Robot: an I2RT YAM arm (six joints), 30 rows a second.
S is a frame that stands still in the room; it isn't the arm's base.
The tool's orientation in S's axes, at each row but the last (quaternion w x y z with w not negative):
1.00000 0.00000 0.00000 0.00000
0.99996 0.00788 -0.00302 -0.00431
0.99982 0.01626 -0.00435 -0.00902
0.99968 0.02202 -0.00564 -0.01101
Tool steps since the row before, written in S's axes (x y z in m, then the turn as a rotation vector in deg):
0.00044 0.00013 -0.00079 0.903 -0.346 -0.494
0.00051 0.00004 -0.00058 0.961 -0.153 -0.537
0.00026 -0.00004 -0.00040 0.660 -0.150 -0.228
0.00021 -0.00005 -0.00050 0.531 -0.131 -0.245
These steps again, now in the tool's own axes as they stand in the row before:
0.00044 0.00013 -0.00079 0.903 -0.346 -0.494
0.00051 0.00004 -0.00058 0.959 -0.153 -0.540
0.00026 -0.00005 -0.00040 0.661 -0.146 -0.229
0.00021 -0.00007 -0.00050 0.531 -0.130 -0.245

